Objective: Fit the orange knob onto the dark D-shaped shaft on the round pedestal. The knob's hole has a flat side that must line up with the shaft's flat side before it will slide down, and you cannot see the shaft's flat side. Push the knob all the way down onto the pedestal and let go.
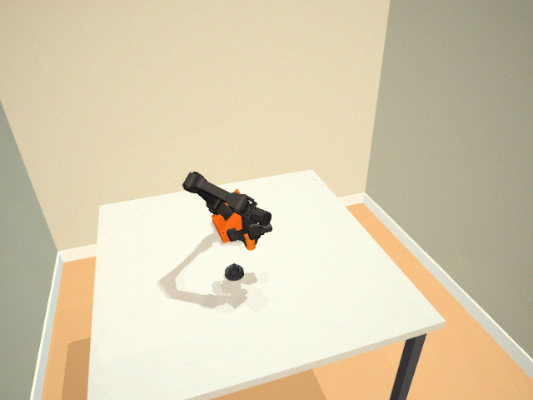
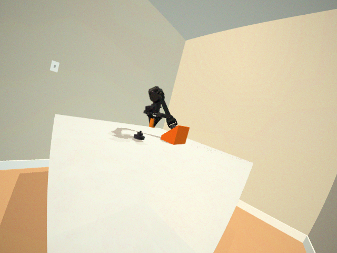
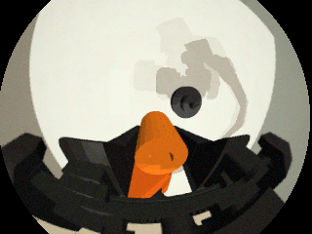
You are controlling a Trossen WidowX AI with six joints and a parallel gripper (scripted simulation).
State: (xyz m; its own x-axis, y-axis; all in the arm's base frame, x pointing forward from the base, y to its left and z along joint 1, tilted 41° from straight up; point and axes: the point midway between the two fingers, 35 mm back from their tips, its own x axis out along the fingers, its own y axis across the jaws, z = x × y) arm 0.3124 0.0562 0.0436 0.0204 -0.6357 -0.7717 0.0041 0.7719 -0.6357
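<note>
Now: the round pedestal 90 mm to the right of my gripper tip, 90 mm below it and 20 mm ahead of it. Also, from my gripper tip: orange knob: 20 mm above.
</note>
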